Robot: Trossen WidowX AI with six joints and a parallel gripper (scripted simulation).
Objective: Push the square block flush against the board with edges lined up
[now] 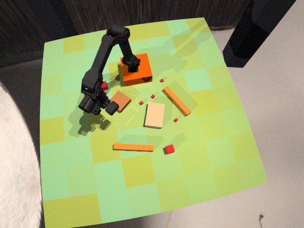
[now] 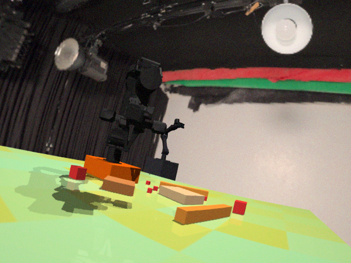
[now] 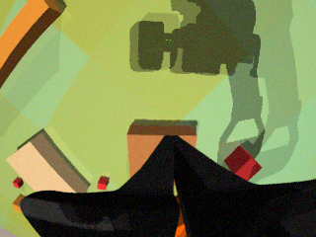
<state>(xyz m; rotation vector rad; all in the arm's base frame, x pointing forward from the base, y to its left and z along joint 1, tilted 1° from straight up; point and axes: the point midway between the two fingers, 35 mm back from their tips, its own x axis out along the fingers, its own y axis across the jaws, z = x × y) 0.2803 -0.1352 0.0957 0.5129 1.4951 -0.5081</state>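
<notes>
My gripper tip is 10 mm short of the pale flat board, 270 mm to the right of it and 110 mm above it. The rest, counted from my gripper tip: brown square block: 80 mm behind, 60 mm to the left, 110 mm below.
</notes>
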